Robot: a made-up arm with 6 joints.
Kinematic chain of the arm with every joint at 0, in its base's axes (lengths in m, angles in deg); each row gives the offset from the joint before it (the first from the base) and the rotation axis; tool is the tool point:
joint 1: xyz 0 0 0.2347 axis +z
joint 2: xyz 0 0.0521 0 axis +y
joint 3: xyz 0 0 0.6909 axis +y
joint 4: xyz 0 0 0.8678 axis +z
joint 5: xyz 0 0 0 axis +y
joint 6: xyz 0 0 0.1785 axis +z
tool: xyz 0 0 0
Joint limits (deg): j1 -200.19..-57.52 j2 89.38..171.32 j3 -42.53..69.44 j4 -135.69..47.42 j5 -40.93..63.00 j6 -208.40..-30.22
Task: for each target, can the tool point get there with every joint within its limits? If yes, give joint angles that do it. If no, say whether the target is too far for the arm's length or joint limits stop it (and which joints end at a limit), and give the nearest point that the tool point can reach.
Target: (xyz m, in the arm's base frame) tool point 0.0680 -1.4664 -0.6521
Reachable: yes | joints -89.05 125.11 -1.67 5.43 -29.94 -141.88
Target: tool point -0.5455 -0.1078 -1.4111
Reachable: yes | joints -174.20 159.27 3.54 -8.10 0.06 -149.44
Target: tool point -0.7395 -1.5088 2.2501
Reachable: no: too far | nearest point -0.6023 -1.2288 1.0088 | short by 1.280 m
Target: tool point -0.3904 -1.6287 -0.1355
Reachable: yes | joints -105.08 112.21 -13.44 6.11 -16.35 -68.79
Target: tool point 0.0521 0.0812 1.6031
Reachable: no: joint limits stop it (at a limit: joint 1, joint 2, joint 3, joint 4, joint 5) | nearest point -1.2047 0.5059 0.9741 | short by 1.468 m
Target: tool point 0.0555 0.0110 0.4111
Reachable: no: joint limits stop it (at a limit: joint 2, joint 3, joint 5) | nearest point 0.7870 0.1560 -0.7732 | short by 1.400 m
